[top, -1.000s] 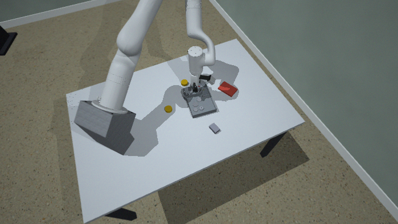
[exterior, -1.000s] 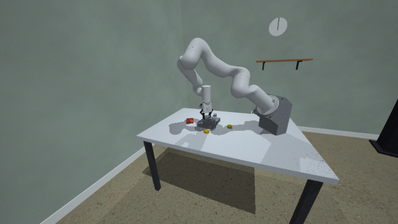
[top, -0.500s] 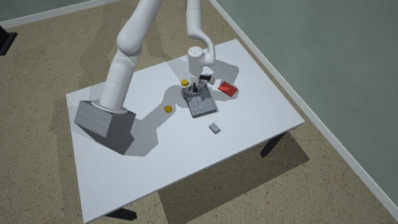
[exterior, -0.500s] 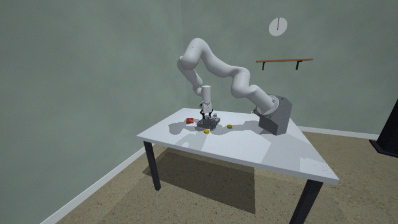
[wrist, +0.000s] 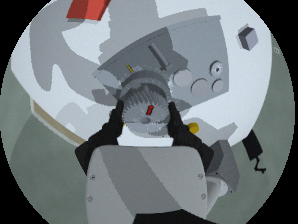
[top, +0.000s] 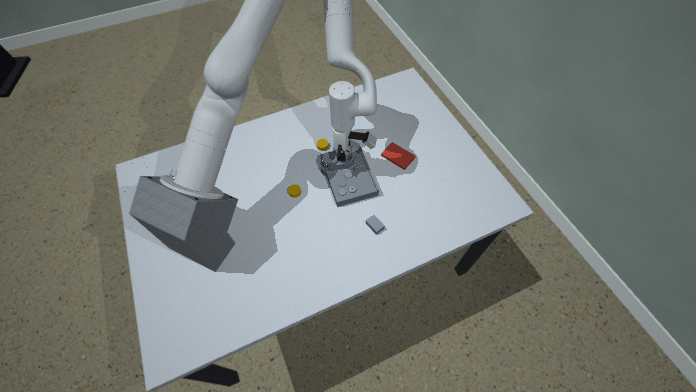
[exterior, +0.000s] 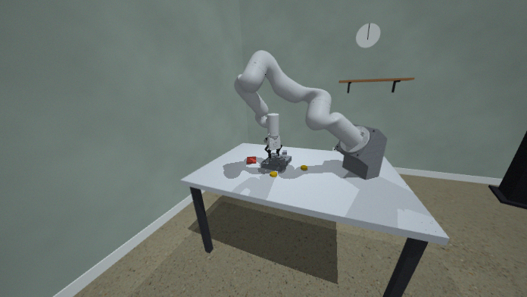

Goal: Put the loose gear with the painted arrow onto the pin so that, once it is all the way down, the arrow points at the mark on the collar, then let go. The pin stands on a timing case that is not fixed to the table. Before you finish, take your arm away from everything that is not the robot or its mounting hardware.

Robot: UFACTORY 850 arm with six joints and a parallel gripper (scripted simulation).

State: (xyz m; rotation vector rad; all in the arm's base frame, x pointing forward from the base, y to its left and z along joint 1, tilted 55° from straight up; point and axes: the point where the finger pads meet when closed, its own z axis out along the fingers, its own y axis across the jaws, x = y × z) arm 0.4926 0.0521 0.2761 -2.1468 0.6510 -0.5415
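Now: hand right at the grey gear. From my hand the other things lie so: red block 230 mm ahead, 30 mm to the left, 90 mm below; then small grey block 100 mm ahead, 290 mm to the right, 90 mm below.
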